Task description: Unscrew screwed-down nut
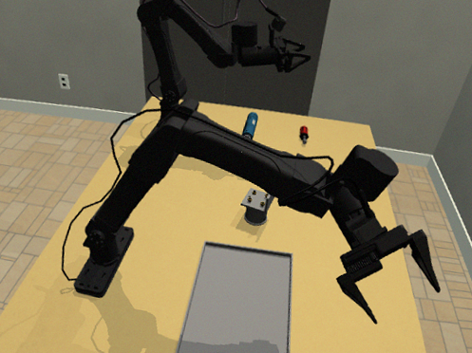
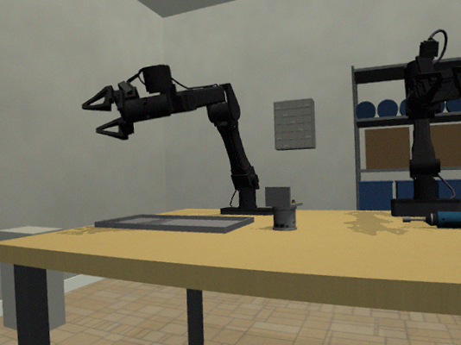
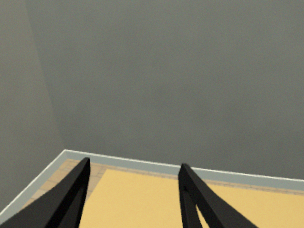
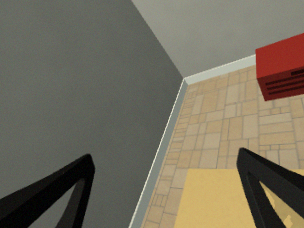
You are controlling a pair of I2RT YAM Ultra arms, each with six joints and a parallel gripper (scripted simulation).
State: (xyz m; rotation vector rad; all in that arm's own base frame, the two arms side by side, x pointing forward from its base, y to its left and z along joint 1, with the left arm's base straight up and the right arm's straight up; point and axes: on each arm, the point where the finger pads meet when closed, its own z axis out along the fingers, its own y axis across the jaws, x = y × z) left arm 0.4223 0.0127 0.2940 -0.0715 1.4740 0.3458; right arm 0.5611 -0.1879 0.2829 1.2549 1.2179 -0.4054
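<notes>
The red-handled tool is 5 cm ahead of my left hand, 5 cm to the left of it and 32 cm below it. Also, from my left hand: joint module (9 cm behind, 39 cm to the right, 30 cm below); then bracket (8 cm behind, 39 cm to the right, 26 cm below); then socket (15 cm behind, 8 cm to the right, 32 cm below).
The bracket lies 430 mm to the left of my right hand, 220 mm below it and 210 mm behind it. The rest, counted from my right hand: joint module (430 mm to the left, 260 mm below, 220 mm behind); then grey tray (290 mm below, 220 mm behind, 100 mm to the left); then socket (740 mm to the left, 280 mm behind, 270 mm below).
</notes>
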